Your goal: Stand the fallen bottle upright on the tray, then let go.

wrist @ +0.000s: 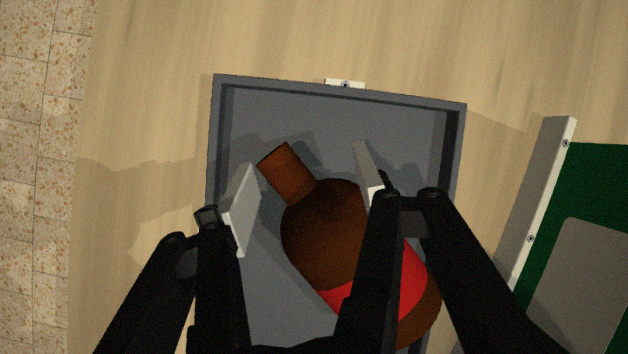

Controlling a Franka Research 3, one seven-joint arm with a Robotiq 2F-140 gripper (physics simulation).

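The brown bottle [322, 230] with a red label [415, 282] lies diagonally over the grey tray [340, 89] in the wrist view. Its neck points to the upper left, and its base end overlaps the tray's right wall at the lower right. My gripper [304, 170] is open, its fingers apart on either side of the bottle's neck and shoulder. A gap shows between the left finger and the bottle. The right finger overlaps the bottle's right shoulder; whether it touches is unclear. The right finger's linkage hides part of the body and label.
A green panel [595, 185] with a grey plate [582, 280] and a pale rail [537, 200] stands at the right. A small white bracket [332, 82] sits at the tray's far wall. The wooden table [150, 60] surrounds the tray; speckled floor tiles [25, 160] show at the left.
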